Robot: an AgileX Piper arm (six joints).
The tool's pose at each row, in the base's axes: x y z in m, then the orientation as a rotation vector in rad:
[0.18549, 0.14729, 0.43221, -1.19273, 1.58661, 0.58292]
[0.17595, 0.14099, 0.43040, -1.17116, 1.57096, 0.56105]
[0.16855, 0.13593, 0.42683, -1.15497, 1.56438, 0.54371]
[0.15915, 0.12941, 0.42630, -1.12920, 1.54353, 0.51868]
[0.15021, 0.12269, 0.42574, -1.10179, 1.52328, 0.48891]
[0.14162, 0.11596, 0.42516, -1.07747, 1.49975, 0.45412]
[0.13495, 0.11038, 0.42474, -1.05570, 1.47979, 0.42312]
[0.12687, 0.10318, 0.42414, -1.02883, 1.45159, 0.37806]
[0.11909, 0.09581, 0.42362, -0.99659, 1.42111, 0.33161]
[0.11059, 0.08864, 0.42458, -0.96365, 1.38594, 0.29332]
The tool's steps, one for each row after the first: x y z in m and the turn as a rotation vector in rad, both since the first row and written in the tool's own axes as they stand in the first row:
[0.00408, 0.00647, -0.00869, 0.02818, -0.01541, -0.00887]
[0.00930, 0.01182, -0.01479, 0.04970, -0.02265, -0.01316]
[0.01230, 0.01784, -0.02406, 0.08295, -0.04271, -0.02435]
[0.01542, 0.02336, -0.03329, 0.12036, -0.06138, -0.03668]
[0.01856, 0.02858, -0.04236, 0.15940, -0.07930, -0.05466]
[0.02112, 0.03248, -0.04971, 0.19429, -0.09425, -0.07011]
[0.02448, 0.03705, -0.05895, 0.24208, -0.11273, -0.09446]
[0.02784, 0.04127, -0.06822, 0.29451, -0.13429, -0.11825]
[0.02976, 0.04595, -0.07818, 0.34259, -0.16218, -0.14049]

